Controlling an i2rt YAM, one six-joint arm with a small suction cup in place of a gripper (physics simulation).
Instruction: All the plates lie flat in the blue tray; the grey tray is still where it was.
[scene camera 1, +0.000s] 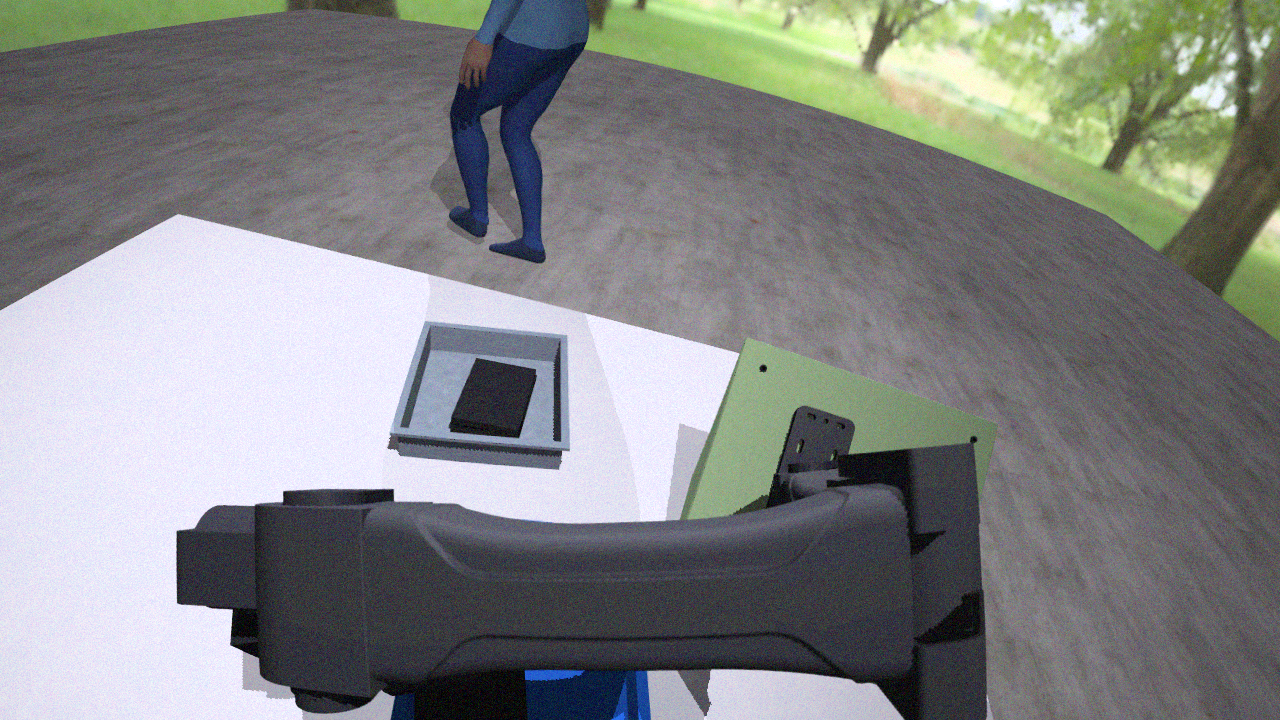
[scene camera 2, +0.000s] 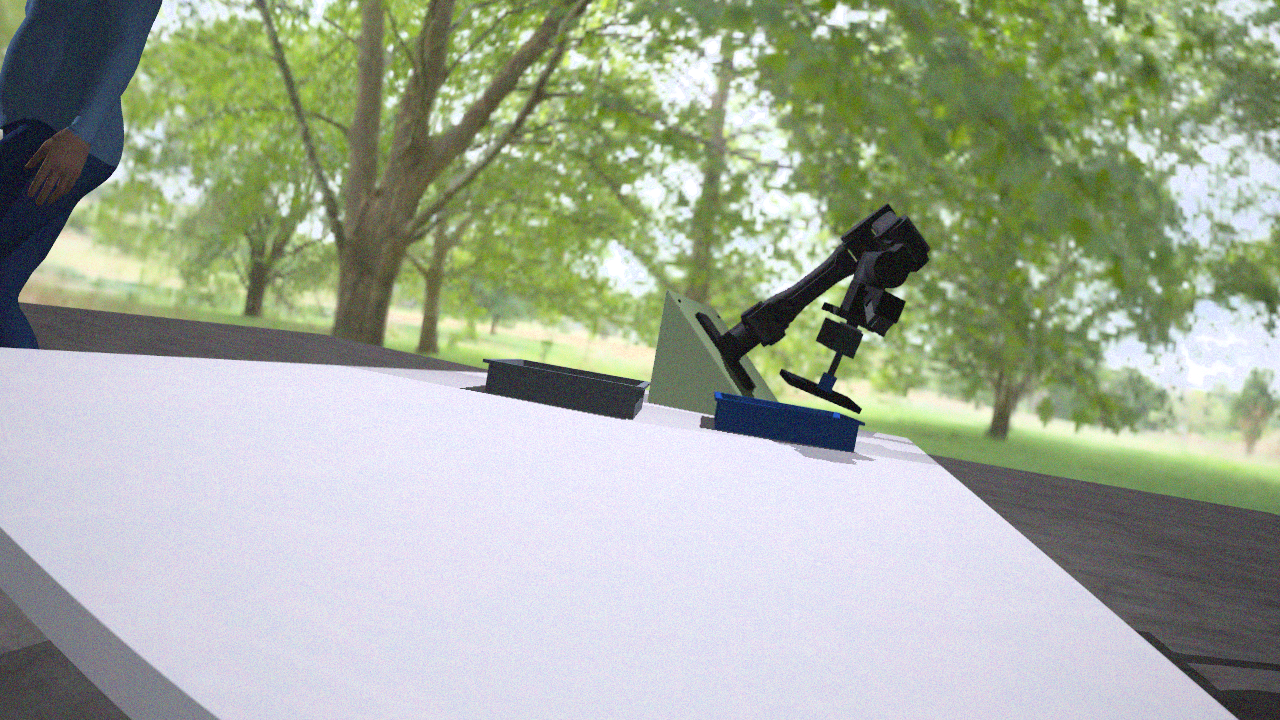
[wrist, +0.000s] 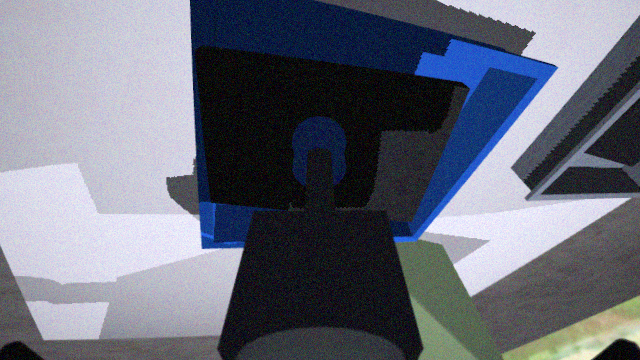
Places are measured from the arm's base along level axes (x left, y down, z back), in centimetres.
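Where they show: hand at its tool point: (scene camera 2: 821, 395) (wrist: 319, 133); arm's base at its link origin: (scene camera 2: 723, 352).
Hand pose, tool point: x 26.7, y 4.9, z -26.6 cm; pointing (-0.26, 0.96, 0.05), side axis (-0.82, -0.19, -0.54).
Note:
Things, the pixels of their top centre, and the offset from my tool point. Level surfaces: height alone.
- blue tray at its top centre: (wrist: 355, 170) (scene camera 1: 529, 620) (scene camera 2: 783, 405) dz +3.6, dx -6.8, dy +3.0 cm
- smaller black plate at its top centre: (scene camera 1: 495, 391) dz -14.2, dx -37.6, dy +4.7 cm
- grey tray at its top centre: (scene camera 1: 488, 377) (scene camera 2: 574, 371) dz -15.7, dx -38.0, dy +3.0 cm
- white table at its surface level: dy +8.0 cm
My suction cup (scene camera 2: 827, 382) (wrist: 319, 140) is stuck to the upper face of a large black plate (scene camera 1: 469, 702) (scene camera 2: 799, 384) (wrist: 250, 125). It holds the plate tilted above the blue tray (scene camera 1: 640, 694) (scene camera 2: 778, 422) (wrist: 485, 150); in scene camera 2 the plate's low end is close to the tray's right rim. In scene camera 1 the arm hides the cup and most of the blue tray. A smaller black plate (scene camera 1: 494, 398) lies in the grey tray (scene camera 1: 483, 454) (scene camera 2: 563, 391) (wrist: 590, 196); whether it is one plate or a stack is unclear. The held plate hides much of the blue tray's inside.
The green slanted mount (scene camera 1: 778, 394) (scene camera 2: 680, 367) (wrist: 440, 280) carries the arm's base behind the blue tray in scene camera 2. The trays stand apart on the white table (scene camera 1: 223, 358) (scene camera 2: 447, 537). A person (scene camera 1: 519, 107) (scene camera 2: 53, 134) is beyond the table.

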